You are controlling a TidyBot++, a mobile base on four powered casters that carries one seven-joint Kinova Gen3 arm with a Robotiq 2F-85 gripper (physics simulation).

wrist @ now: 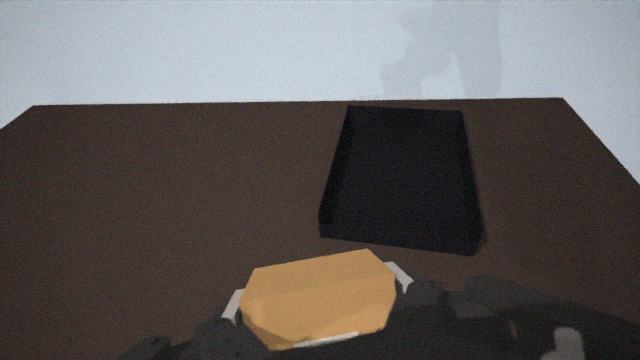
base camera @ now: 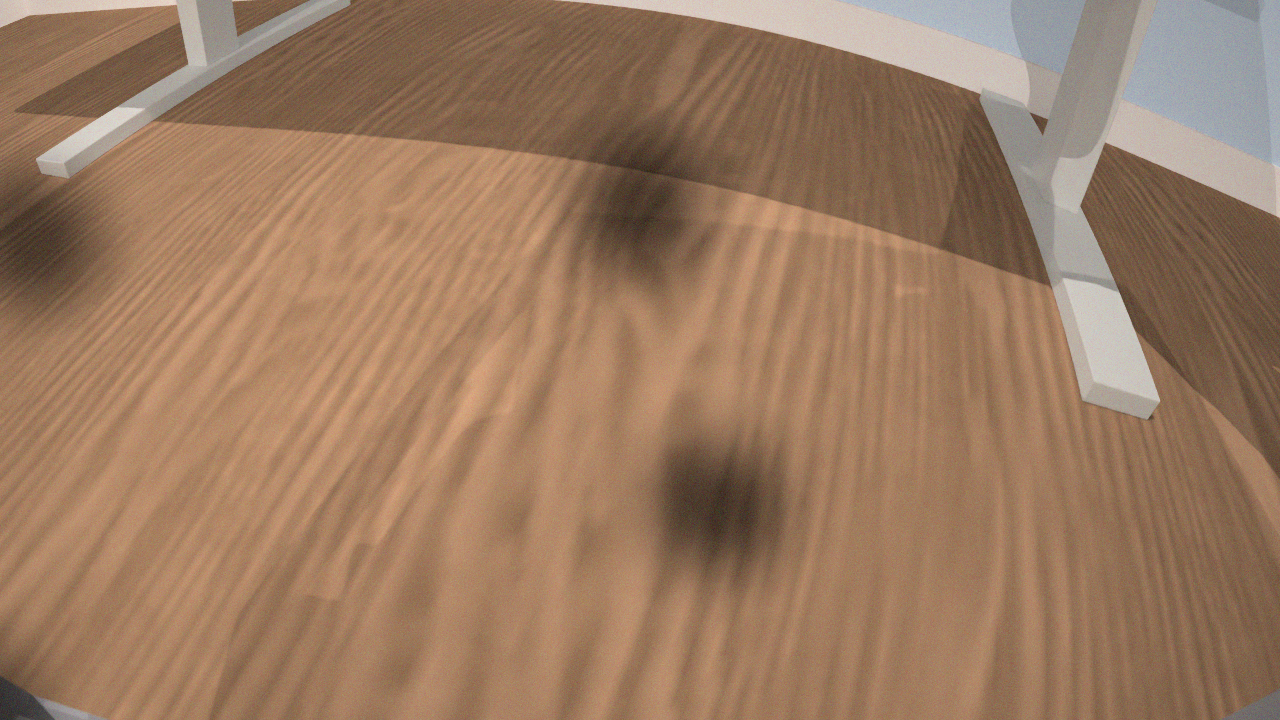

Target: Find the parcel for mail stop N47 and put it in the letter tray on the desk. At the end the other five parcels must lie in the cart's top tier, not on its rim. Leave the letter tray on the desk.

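Frame: origin at the arm's base, x ahead, y left, z up, level; metres.
Seen in the pictures: gripper, fingertip midpoint: [wrist: 318, 295].
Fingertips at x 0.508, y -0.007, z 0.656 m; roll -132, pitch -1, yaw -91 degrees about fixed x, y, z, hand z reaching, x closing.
Note:
Pixels of each thing's top centre, then the offset from my fingertips to it. Level surfaces: height alone.
- orange-tan parcel, middle of its top: [wrist: 324, 315] dz +0.032, dx -0.026, dy +0.000 m
- black letter tray, middle of its top: [wrist: 400, 154] dz -0.268, dx +0.412, dy -0.215 m
- dark brown desk, its level: dz -0.333 m
- Wooden floor, its level: dz -1.053 m
My gripper [wrist: 318, 295] is shut on an orange-tan parcel [wrist: 320, 292], seen at the bottom of the wrist view between the two light fingertips. A thin white strip shows at the parcel's lower edge; no stop number can be read on it. The black letter tray [wrist: 400, 244] stands on the dark brown desk [wrist: 175, 190], beyond the parcel and a little to its right in the wrist view. I see no parcel in the tray, though its inside is very dark. The parcel is held above the desk on the near side of the tray. The cart and the other five parcels do not show.
In the base camera view, a white desk leg with its foot [base camera: 1109, 344] stands at the right, and another desk foot [base camera: 107, 134] is at the upper left. Wooden floor [base camera: 537, 358] lies between them. A pale blue wall [wrist: 200, 50] rises behind the desk, with a grey shadow on it.

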